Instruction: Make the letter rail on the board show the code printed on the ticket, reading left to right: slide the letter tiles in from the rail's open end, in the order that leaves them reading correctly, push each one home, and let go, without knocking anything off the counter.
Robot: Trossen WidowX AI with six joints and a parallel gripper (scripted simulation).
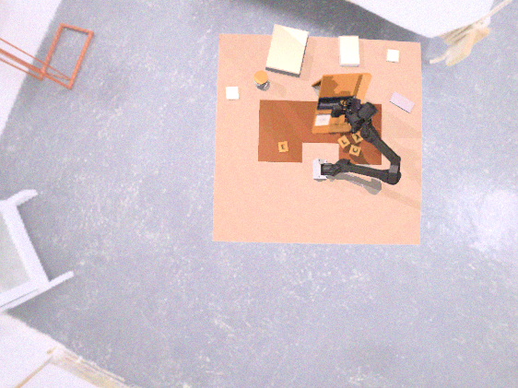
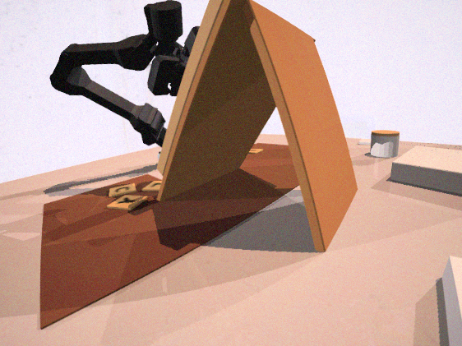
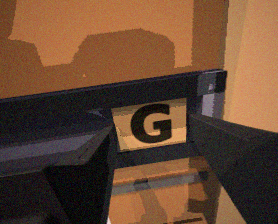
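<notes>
Now: the white ticket 7 cm behind my gripper tip, 9 cm to the left of it and 9 cm below it. The rest, counted from my gripper tip: grey card (8 cm ahead, 44 cm to the right, 17 cm below); large white box (38 cm ahead, 30 cm to the left, 15 cm below); brown mat (16 cm behind, 8 cm to the left, 17 cm below).
</notes>
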